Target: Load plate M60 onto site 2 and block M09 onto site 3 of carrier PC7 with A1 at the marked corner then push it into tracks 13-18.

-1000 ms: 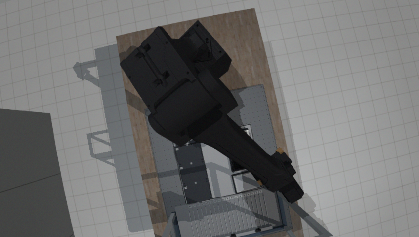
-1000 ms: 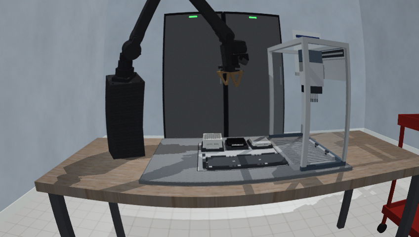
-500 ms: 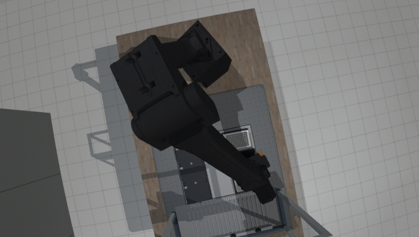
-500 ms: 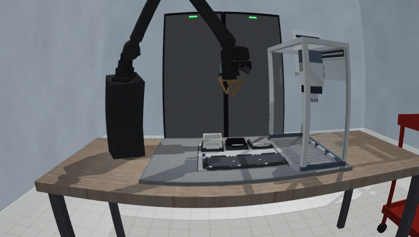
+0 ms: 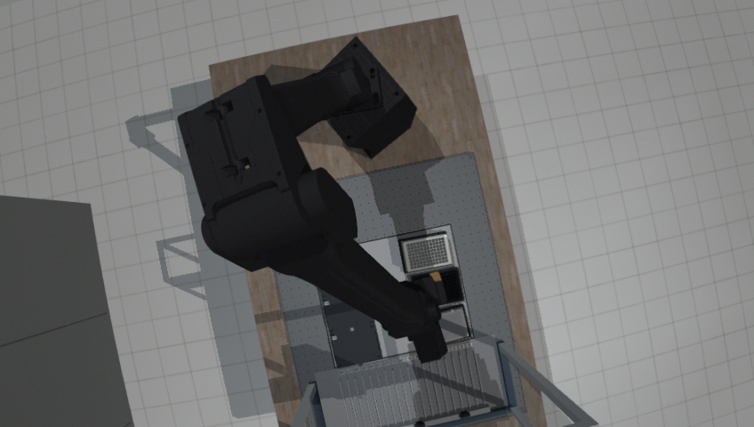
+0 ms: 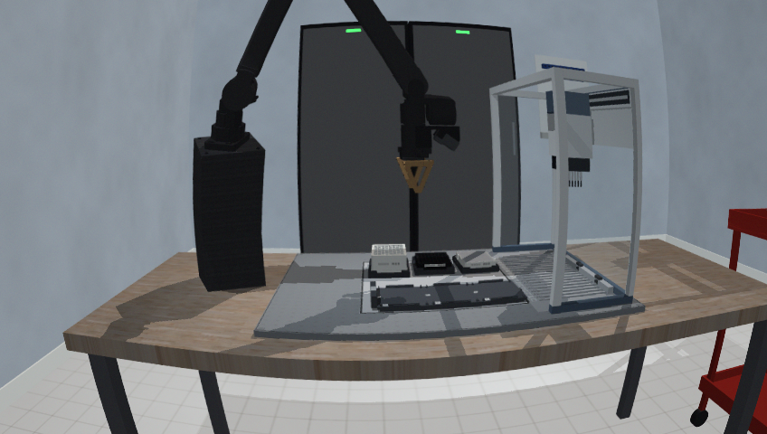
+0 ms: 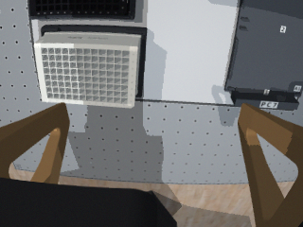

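Now: hand 21 cm above the nest S1, 8 cm to the right of it and 7 cm past it. Round my hand: black 96-well plate M06: 20 cm below, 10 cm to the left, 4 cm ahead; dark carrier PC7: 20 cm below, 17 cm to the right, 7 cm ahead; nest S3: 21 cm below, 16 cm ahead, 10 cm to the left.
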